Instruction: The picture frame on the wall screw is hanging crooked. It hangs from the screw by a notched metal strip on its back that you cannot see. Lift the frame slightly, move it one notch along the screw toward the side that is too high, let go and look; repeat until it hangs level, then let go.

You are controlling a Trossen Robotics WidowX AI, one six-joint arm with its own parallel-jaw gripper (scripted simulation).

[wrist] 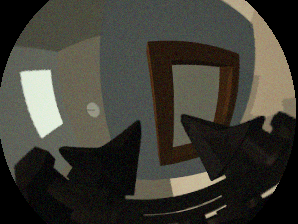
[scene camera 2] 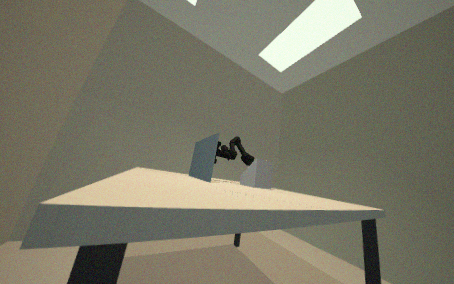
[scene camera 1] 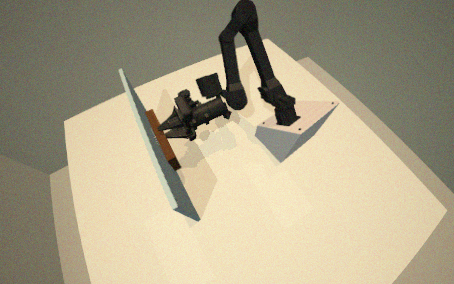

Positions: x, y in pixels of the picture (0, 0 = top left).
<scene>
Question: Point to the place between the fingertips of my gripper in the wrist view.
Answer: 161, 120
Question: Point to a pale blue wall panel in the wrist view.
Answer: At 126, 89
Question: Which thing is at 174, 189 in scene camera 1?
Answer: A pale blue wall panel.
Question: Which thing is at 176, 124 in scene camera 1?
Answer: My gripper.
</scene>
